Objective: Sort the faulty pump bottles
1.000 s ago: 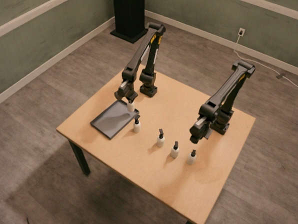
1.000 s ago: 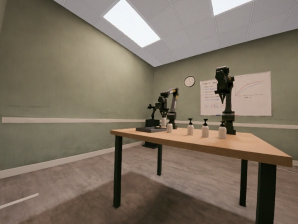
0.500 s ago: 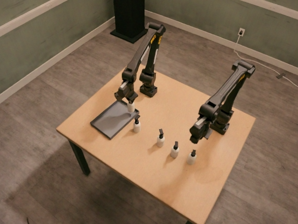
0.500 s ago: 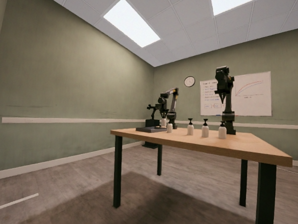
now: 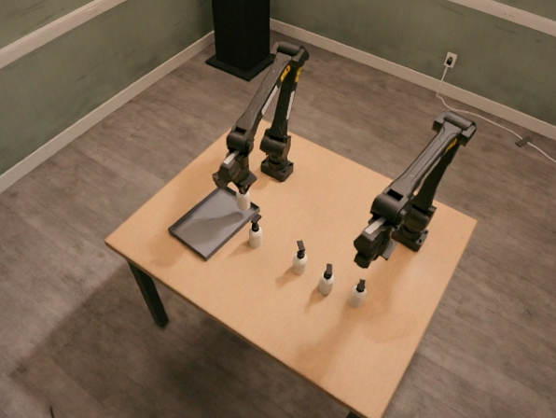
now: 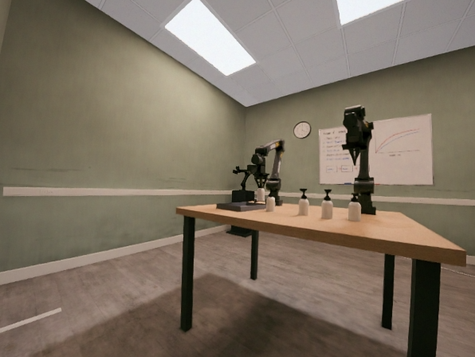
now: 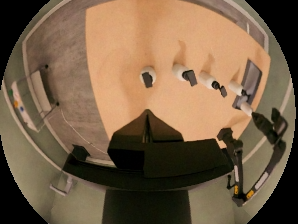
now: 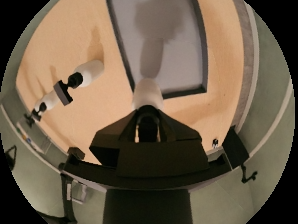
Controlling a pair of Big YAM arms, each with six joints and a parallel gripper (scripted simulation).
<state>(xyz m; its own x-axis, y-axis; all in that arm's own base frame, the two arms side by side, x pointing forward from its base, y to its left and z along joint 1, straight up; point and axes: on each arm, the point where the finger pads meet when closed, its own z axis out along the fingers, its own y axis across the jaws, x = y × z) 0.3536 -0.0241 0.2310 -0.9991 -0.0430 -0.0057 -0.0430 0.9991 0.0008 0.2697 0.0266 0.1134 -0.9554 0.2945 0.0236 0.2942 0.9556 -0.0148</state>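
My right hand is 10 cm short of the grey tray, 7 cm to the left of it and 13 cm above it. The rest, counted from my right hand: small dark object 40 cm behind, 27 cm to the right, 13 cm below.
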